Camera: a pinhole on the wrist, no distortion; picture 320 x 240 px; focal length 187.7 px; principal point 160.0 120.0 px. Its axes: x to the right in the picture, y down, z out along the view. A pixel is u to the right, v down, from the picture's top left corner.
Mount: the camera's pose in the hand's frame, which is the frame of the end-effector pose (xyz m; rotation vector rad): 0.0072 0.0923 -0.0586 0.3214 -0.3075 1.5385
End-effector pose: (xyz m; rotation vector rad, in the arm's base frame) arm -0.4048 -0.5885 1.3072 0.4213 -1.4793 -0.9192
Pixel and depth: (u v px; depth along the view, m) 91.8 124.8 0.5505
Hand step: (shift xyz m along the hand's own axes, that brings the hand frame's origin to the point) -0.0053 -0.3068 0.3701
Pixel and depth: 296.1 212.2 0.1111
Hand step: -0.0457 0.1234 0.0757
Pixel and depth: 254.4 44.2 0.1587
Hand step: 0.0732 0.1033 0.1180
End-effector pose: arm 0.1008 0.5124 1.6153 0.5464 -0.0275 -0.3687
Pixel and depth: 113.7 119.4 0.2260
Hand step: 0.0089 -0.0473 0.1276
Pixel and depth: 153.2 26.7 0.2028
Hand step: 0.1093 0.0056 0.1241
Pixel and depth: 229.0 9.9 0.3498
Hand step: 0.2161 0.0725 0.3115
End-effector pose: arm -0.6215 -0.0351 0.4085 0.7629 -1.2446 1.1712
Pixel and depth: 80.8 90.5 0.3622
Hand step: 0.0649 -0.1903 0.2145
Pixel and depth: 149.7 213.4 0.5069
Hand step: -0.2419 -0.1295 0.3998
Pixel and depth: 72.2 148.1 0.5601
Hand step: -0.0757 -0.3671 0.3555
